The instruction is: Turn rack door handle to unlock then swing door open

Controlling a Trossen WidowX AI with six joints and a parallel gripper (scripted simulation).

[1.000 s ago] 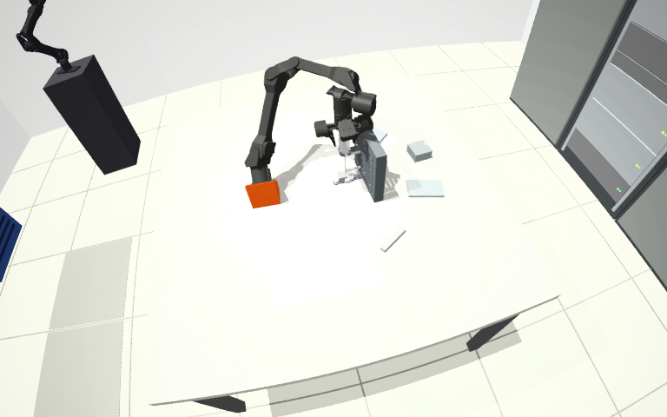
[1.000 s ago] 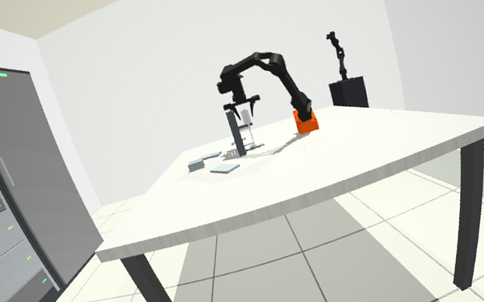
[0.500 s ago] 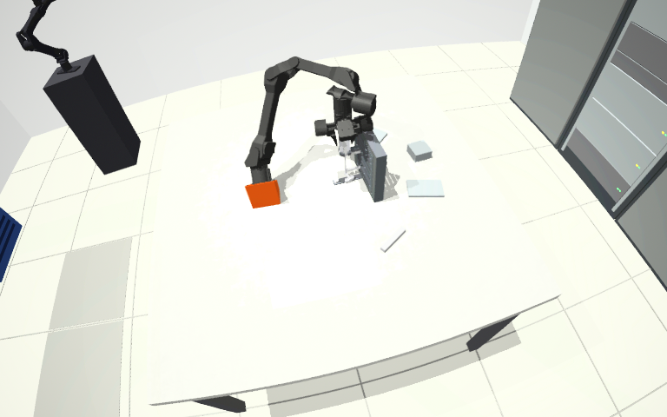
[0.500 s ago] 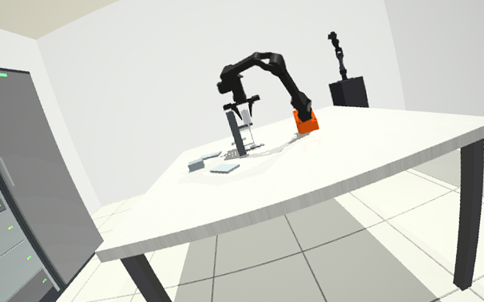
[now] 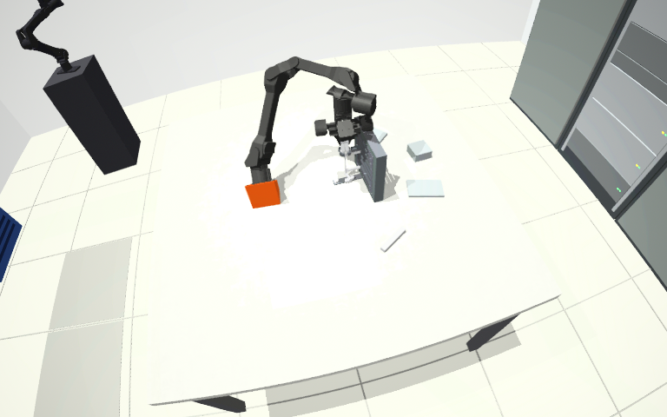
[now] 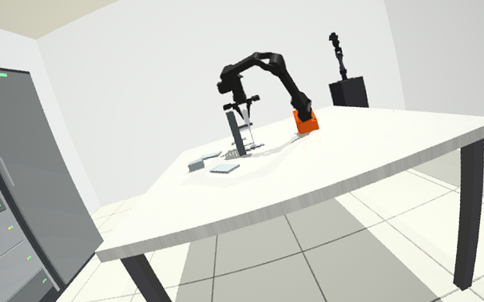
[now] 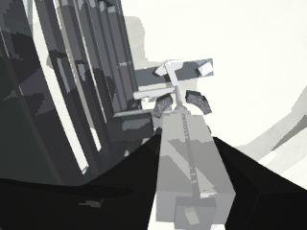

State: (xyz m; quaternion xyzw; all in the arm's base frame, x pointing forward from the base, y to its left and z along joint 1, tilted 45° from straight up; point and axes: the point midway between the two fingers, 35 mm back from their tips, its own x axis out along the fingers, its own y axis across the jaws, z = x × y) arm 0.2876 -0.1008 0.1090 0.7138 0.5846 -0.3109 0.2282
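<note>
Right now my gripper tip is 1 cm to the left of the upright handle and 3 cm above it. From my gripper tip the other things lie so: flat grey plate: 25 cm ahead, 15 cm to the right, 15 cm below.
</note>
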